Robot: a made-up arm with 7 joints. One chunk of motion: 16 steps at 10 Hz.
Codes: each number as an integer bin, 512 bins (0 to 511) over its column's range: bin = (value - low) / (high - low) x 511, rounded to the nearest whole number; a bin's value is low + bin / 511 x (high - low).
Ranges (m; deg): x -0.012..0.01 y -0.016..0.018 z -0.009..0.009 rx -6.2..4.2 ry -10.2..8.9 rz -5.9..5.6
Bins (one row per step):
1: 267 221 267 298 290 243
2: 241 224 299 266 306 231
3: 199 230 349 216 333 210
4: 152 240 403 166 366 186
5: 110 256 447 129 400 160
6: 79 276 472 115 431 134
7: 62 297 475 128 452 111
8: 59 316 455 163 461 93
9: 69 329 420 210 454 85
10: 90 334 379 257 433 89
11: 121 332 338 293 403 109
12: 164 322 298 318 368 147
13: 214 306 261 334 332 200
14: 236 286 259 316 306 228
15: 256 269 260 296 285 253
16: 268 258 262 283 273 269
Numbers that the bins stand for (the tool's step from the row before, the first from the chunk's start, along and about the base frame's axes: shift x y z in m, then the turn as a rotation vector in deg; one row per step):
1: -0.00050 -0.00130 0.00041 -0.135 0.640 -0.431
2: -0.00162 -0.00110 0.00153 -0.786 1.238 -0.701
3: -0.00343 -0.00070 0.00329 -1.804 2.247 -1.174
4: -0.00546 -0.00003 0.00520 -2.822 3.480 -1.714
5: -0.00726 0.00103 0.00675 -3.575 4.751 -2.299
6: -0.00860 0.00236 0.00763 -3.859 5.910 -2.884
7: -0.00933 0.00376 0.00773 -3.595 6.695 -3.402
8: -0.00946 0.00503 0.00703 -2.883 7.031 -3.807
9: -0.00903 0.00589 0.00579 -1.926 6.769 -3.987
10: -0.00813 0.00622 0.00435 -0.969 5.985 -3.897
11: -0.00679 0.00609 0.00291 -0.237 4.863 -3.447
12: -0.00494 0.00542 0.00150 0.272 3.555 -2.592
13: -0.00279 0.00436 0.00019 0.598 2.209 -1.399
14: -0.00184 0.00303 0.00012 0.231 1.238 -0.769
15: -0.00098 0.00190 0.00016 -0.176 0.453 -0.206
16: -0.00046 0.00117 0.00023 -0.440 0.004 0.154

